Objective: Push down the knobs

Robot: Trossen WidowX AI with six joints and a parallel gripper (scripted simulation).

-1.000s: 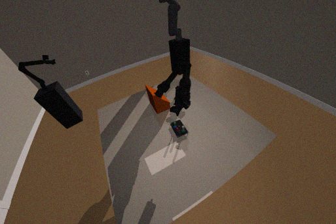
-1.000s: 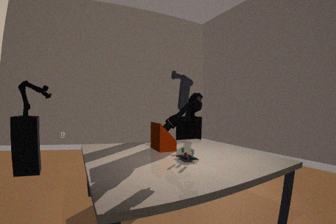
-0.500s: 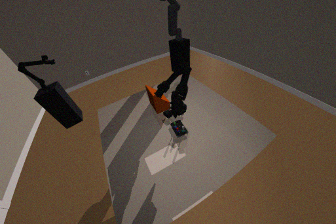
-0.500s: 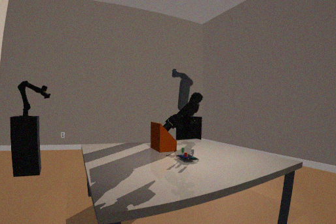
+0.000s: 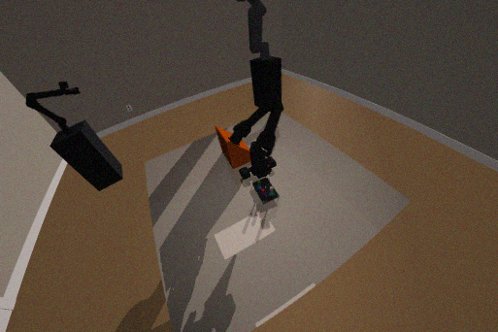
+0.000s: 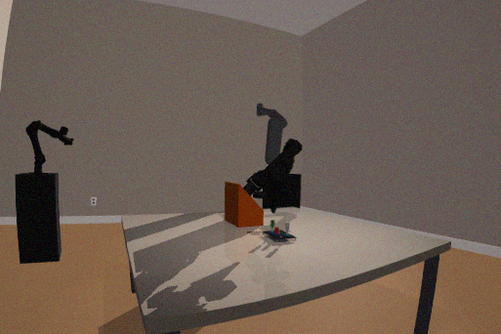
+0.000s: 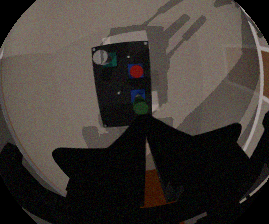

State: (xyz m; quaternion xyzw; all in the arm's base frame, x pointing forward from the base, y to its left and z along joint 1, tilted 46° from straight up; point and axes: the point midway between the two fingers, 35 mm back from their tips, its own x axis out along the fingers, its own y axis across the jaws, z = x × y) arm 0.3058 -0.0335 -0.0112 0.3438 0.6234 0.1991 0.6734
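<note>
Right now my gripper tip is 5 cm above the green knob. Also, from my gripper tip: white knob (7 cm ahead, 3 cm to the left, 7 cm below).
</note>
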